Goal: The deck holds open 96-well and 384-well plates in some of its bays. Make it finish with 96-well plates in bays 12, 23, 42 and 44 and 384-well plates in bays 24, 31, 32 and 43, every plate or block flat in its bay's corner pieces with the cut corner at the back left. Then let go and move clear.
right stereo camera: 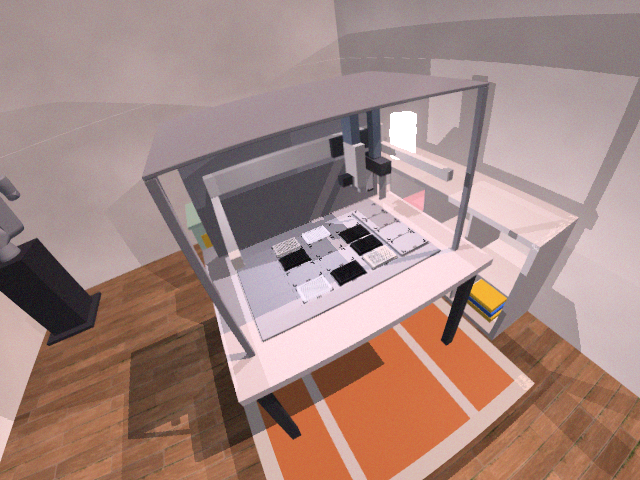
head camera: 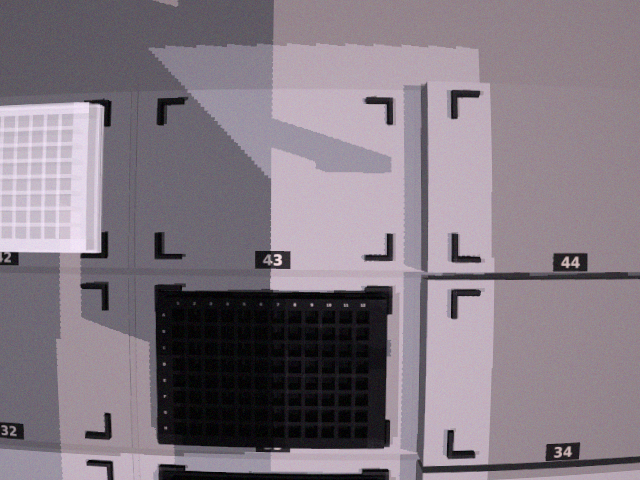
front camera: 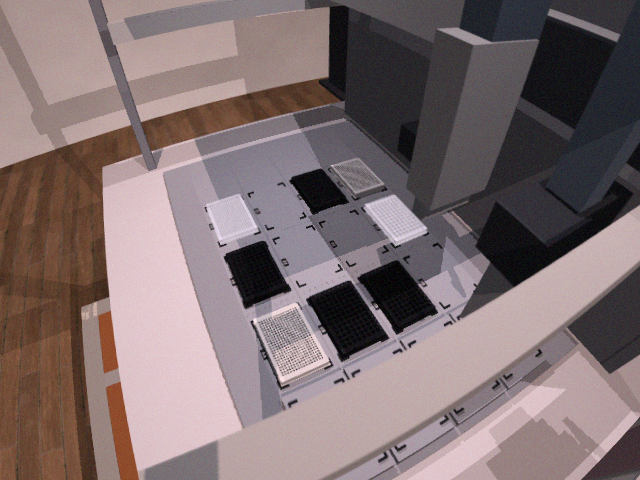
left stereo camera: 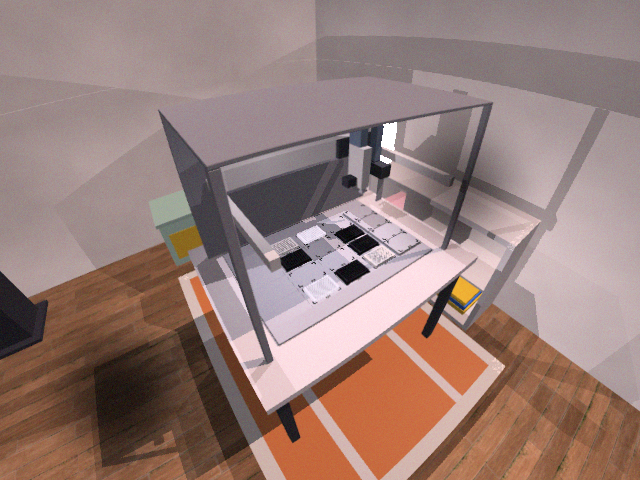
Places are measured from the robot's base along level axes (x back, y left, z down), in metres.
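Pixels of known places: gripper, fingertip midpoint: (right stereo camera: 376,194) (left stereo camera: 370,195); robot's base at its link origin: (right stereo camera: 304,303) (front camera: 206,208) (left stereo camera: 314,303).
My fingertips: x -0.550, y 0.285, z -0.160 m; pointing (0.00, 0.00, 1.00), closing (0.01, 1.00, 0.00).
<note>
Ahead of a thing's pixels: the offset from my fingertips to its top centre. "pt": to the spot under its first point.
My gripper (left stereo camera: 373,195) (right stereo camera: 376,193) is open and empty above the deck's back right; its far jaw is mostly hidden. White 96-well plate @[dx +0.322, dy +0.079, dz +0.146 m] (front camera: 395,219) (head camera: 38,178) lies in bay 42. Black 96-well plates lie in bay 33 @[pt dx +0.155, dy -0.030, dz +0.153 m] (front camera: 397,294) (head camera: 268,366), bay 23 @[pt dx +0.153, dy -0.136, dz +0.148 m] (front camera: 347,317) and bay 12 @[pt dx +0.316, dy -0.241, dz +0.147 m] (front camera: 256,271). 384-well plates are white in bay 11 @[pt dx +0.477, dy -0.240, dz +0.146 m] (front camera: 232,217), cream in bay 13 @[pt dx +0.151, dy -0.242, dz +0.146 m] (front camera: 291,343), black in bay 31 @[pt dx +0.476, dy -0.034, dz +0.148 m] (front camera: 317,190) and grey in bay 41 @[pt dx +0.476, dy +0.078, dz +0.148 m] (front camera: 358,177). Bays 43 @[pt dx +0.126, dy +0.063, dz +0.160 m] (head camera: 330,206), 44 (head camera: 457,180), 32 and 24 hold no plate. The cut corners are too small to tell.
The pale pipetting stage (front camera: 454,118) (left stereo camera: 359,167) (right stereo camera: 354,165) stands left of the gripper. Bays 44 and 34 @[pt dx +0.057, dy -0.020, dz +0.146 m] (head camera: 457,361) are on a raised strip at the right. A pale beam (front camera: 392,356) crosses the front view, and posts @[pt dx -0.153, dy -0.390, dz -0.212 m] (left stereo camera: 465,180) (right stereo camera: 470,170) hold the roof.
</note>
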